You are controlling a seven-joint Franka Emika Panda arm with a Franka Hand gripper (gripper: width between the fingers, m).
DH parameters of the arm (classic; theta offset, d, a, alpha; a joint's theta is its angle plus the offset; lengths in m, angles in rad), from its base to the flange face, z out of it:
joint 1: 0 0.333 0 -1.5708
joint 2: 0 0 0 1.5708
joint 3: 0 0.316 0.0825 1.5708
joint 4: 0 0 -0.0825 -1.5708
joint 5: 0 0.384 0 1.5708
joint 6: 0 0 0.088 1.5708
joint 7: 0 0.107 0 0
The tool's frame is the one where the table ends.
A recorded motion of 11 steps. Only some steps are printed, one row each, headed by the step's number.
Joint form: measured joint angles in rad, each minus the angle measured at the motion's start. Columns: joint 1, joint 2, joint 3, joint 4, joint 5, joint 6, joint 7.
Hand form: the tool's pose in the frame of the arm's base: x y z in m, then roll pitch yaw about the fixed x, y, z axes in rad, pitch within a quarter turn. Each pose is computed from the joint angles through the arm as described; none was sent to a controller.
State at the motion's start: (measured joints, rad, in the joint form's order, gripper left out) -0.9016 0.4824 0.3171 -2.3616 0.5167 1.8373 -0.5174
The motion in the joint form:
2: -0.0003 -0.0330 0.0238 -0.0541 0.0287 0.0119 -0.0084
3: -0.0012 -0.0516 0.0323 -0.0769 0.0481 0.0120 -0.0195
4: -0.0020 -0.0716 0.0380 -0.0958 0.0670 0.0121 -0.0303
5: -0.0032 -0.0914 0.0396 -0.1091 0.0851 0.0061 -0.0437
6: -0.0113 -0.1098 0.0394 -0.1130 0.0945 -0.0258 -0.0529
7: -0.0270 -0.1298 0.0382 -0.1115 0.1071 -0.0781 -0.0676
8: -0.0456 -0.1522 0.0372 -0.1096 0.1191 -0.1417 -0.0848
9: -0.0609 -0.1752 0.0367 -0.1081 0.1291 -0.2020 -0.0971
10: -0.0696 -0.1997 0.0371 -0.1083 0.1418 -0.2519 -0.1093
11: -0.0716 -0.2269 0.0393 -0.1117 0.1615 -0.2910 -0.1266
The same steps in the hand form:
2: 0.3448 -0.1454 0.1234 -2.1380 0.6518 -0.0682
3: 0.3415 -0.1386 0.1268 -2.1259 0.6462 -0.0645
4: 0.3391 -0.1342 0.1310 -2.1194 0.6377 -0.0669
5: 0.3374 -0.1323 0.1359 -2.1105 0.6261 -0.0694
6: 0.3357 -0.1331 0.1430 -2.0842 0.6225 -0.0581
7: 0.3339 -0.1361 0.1529 -2.0381 0.6156 -0.0396
8: 0.3313 -0.1391 0.1645 -1.9820 0.6062 -0.0137
9: 0.3291 -0.1412 0.1762 -1.9325 0.5978 0.0112
10: 0.3283 -0.1414 0.1876 -1.8939 0.5845 0.0317
11: 0.3290 -0.1390 0.1989 -1.8639 0.5617 0.0475

